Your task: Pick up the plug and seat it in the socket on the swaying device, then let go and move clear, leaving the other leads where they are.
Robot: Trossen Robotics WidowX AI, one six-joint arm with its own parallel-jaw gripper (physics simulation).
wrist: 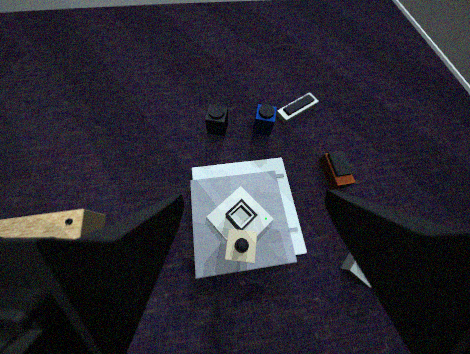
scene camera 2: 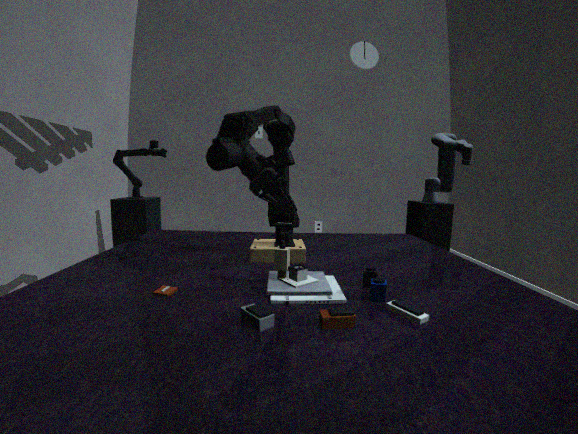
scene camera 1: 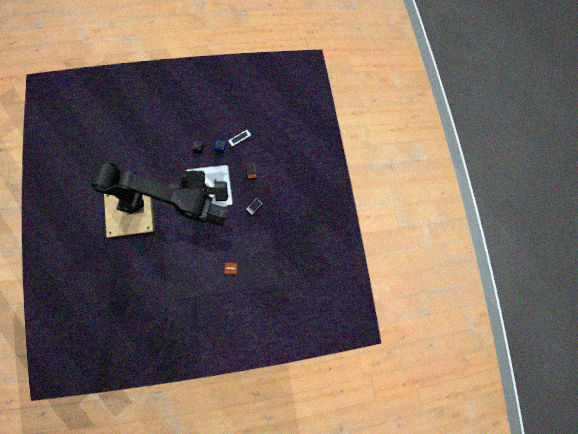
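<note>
The plug, a beige block with a black knob point(scene camera 2: 283, 260) point(wrist: 232, 255), stands upright on the device's grey plate point(scene camera 2: 275, 287) point(wrist: 207, 267), beside the socket and at the near edge of its white diamond plate point(wrist: 216, 218). The socket point(scene camera 2: 298, 274) point(wrist: 229, 215) is a square black-edged ring; its opening shows empty in the wrist view. The grey plate lies over a white base point(scene camera 1: 196, 169) point(scene camera 2: 339, 296) point(wrist: 295, 240) and is shifted on it. My gripper point(scene camera 1: 220, 202) point(wrist: 253, 198) is open and empty, above and apart from the plug. In scene camera 1 it hides the plug and socket.
Around the device stand a black block point(scene camera 1: 198, 146) point(wrist: 217, 122), a blue block point(scene camera 1: 220, 146) point(scene camera 2: 378, 291) point(wrist: 264, 125), a white bar point(scene camera 1: 233, 142) point(scene camera 2: 423, 318) point(wrist: 285, 116), an orange block point(scene camera 1: 252, 175) point(scene camera 2: 337, 321) and a grey block point(scene camera 1: 254, 206) point(scene camera 2: 265, 322). A flat orange piece point(scene camera 1: 230, 272) point(scene camera 2: 160, 291) lies apart.
</note>
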